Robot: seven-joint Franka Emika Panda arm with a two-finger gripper.
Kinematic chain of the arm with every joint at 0, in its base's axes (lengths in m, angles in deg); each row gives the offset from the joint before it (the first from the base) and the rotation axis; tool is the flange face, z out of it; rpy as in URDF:
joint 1: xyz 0 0 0.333 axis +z
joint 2: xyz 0 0 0 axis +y
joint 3: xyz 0 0 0.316 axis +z
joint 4: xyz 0.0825 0 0 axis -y
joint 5: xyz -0.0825 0 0.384 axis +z
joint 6: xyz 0 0 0 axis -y
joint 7: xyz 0.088 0 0 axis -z
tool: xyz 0 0 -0.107 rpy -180 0 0
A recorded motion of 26 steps. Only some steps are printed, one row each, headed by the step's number.
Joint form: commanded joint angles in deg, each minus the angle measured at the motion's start. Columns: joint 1, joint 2, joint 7, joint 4, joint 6, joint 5, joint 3.
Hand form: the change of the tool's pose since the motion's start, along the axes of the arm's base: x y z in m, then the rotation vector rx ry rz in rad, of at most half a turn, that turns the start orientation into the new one. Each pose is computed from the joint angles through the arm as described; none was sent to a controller.
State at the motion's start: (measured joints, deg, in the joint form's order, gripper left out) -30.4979 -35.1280 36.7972 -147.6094 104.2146 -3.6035 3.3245
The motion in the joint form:
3: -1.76 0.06 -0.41 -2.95 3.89 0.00 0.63
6: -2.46 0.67 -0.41 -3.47 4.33 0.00 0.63
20: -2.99 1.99 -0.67 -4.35 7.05 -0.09 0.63
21: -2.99 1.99 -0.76 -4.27 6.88 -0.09 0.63
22: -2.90 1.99 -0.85 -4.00 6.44 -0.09 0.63
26: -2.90 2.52 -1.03 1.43 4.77 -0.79 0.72
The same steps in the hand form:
3: -0.0052 -0.0051 -0.0191 -0.0098 -0.0107 -0.0102
6: -0.0073 -0.0089 -0.0263 -0.0033 -0.0005 -0.0220
20: -0.0054 -0.0137 -0.0377 -0.0057 -0.0088 -0.0222
21: -0.0054 -0.0137 -0.0373 -0.0048 -0.0074 -0.0208
22: -0.0050 -0.0133 -0.0357 -0.0033 -0.0047 -0.0183
26: 0.0107 -0.0212 0.0022 -0.0411 -0.0475 -0.0078

